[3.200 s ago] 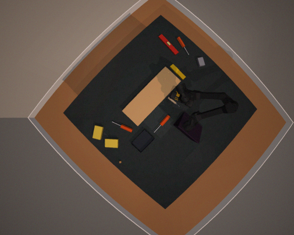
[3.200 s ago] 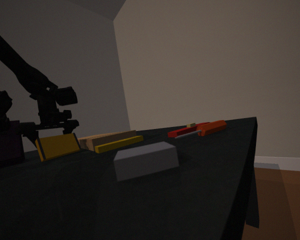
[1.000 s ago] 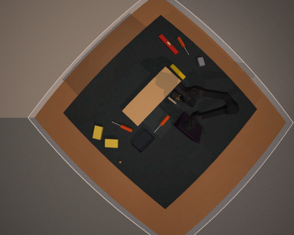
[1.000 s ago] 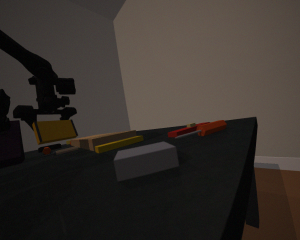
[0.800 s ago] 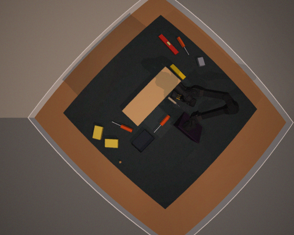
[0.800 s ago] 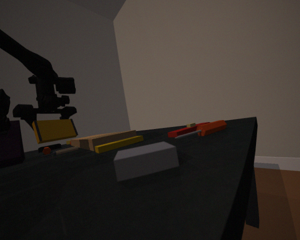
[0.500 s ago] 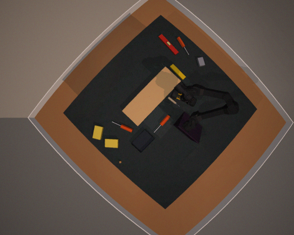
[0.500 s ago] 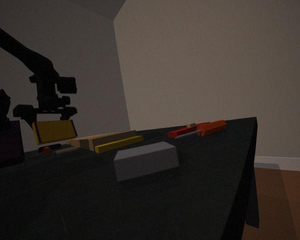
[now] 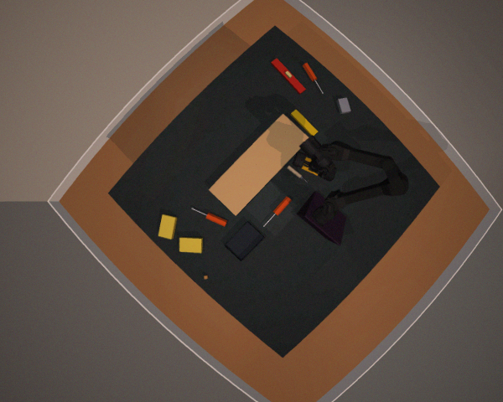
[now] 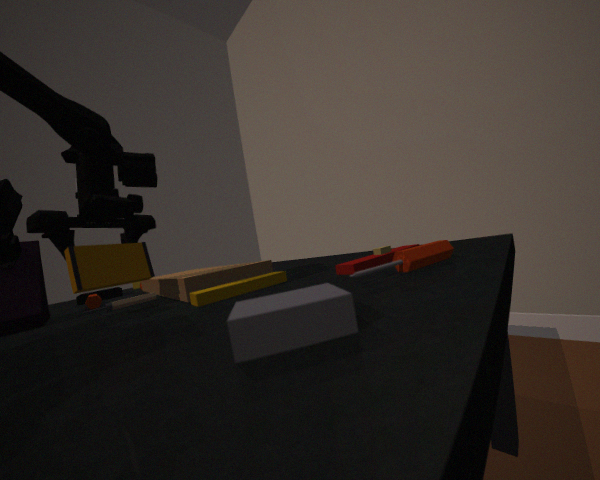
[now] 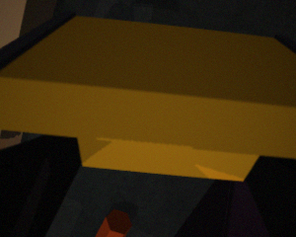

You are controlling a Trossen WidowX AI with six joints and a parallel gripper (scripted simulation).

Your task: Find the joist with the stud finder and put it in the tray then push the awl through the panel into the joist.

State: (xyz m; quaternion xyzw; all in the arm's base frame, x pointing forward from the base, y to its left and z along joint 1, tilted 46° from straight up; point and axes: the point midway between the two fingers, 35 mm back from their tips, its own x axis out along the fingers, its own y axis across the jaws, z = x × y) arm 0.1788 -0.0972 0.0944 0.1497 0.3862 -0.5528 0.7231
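Now: gripper tip 1 cm past the yellow stud finder and 1 cm to the left of it. Also, from my gripper tip: awl (1 cm ahead, 4 cm to the left, 7 cm below); stud finder light (3 cm behind); yellow bar (18 cm ahead, 17 cm to the right, 7 cm below).
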